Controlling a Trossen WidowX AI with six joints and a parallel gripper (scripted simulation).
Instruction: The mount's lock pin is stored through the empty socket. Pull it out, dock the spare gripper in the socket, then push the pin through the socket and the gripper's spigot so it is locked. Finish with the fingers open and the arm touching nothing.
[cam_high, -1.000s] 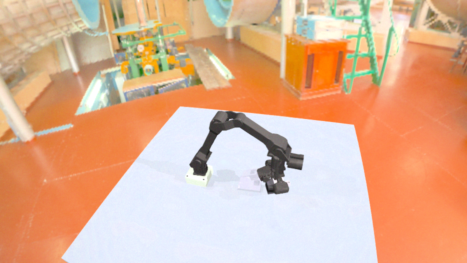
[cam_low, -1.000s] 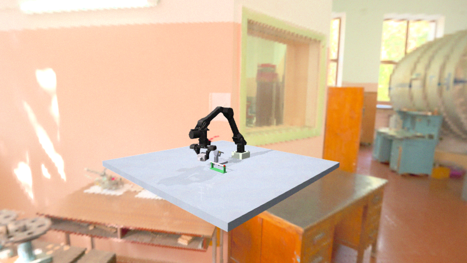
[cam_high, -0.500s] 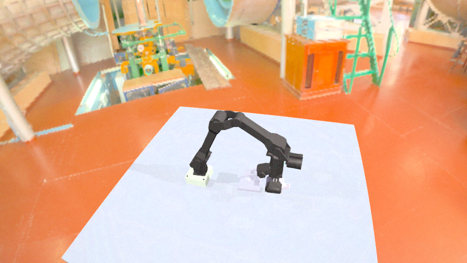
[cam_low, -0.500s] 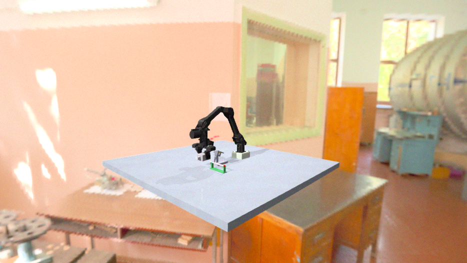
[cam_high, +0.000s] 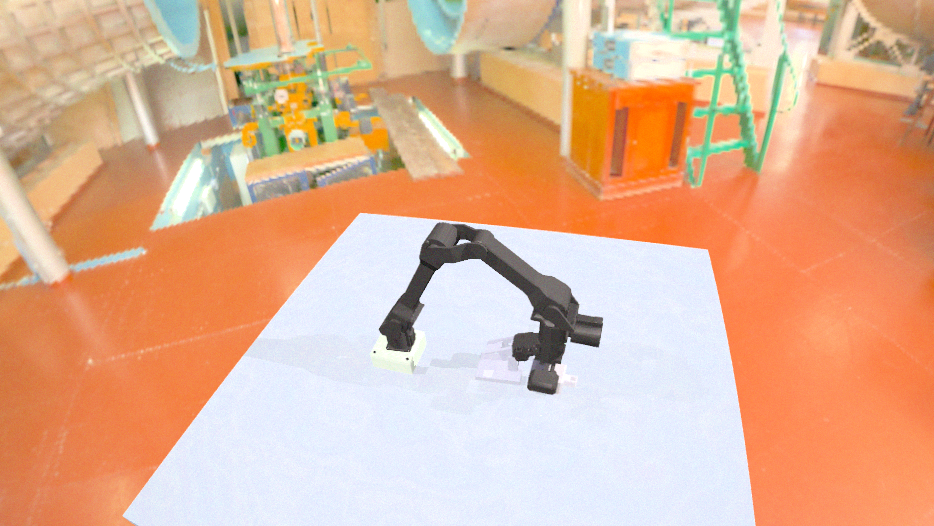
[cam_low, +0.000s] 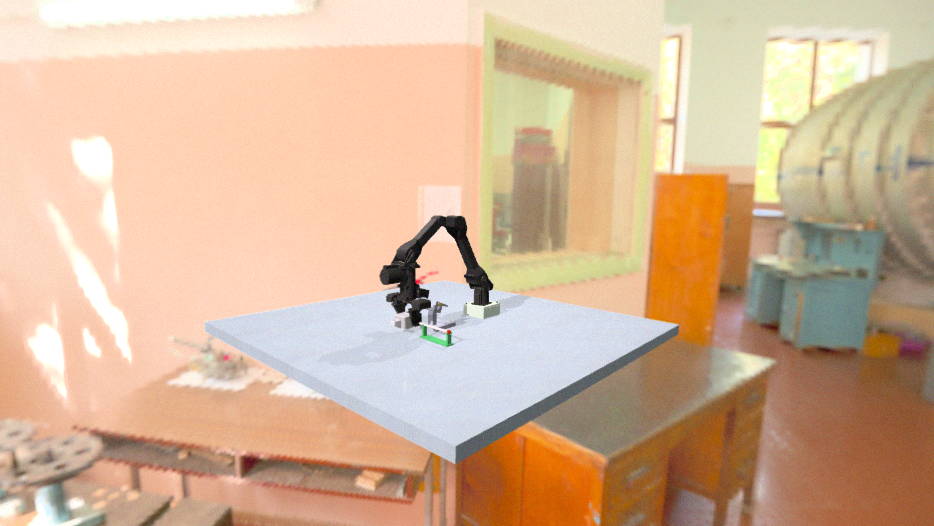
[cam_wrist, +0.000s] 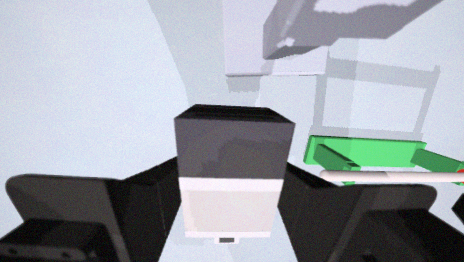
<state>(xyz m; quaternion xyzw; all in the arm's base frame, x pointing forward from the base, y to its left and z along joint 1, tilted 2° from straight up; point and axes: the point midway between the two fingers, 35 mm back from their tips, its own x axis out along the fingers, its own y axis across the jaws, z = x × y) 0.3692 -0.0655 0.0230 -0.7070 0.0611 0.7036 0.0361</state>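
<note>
Now: gripper tip 110 mm past the mount, 50 mm to the right of it and 20 mm below it. From my gripper tip the other things lie so: spare gripper (20 mm above, 10 mm ahead); green cradle (150 mm to the left, 20 mm ahead).
</note>
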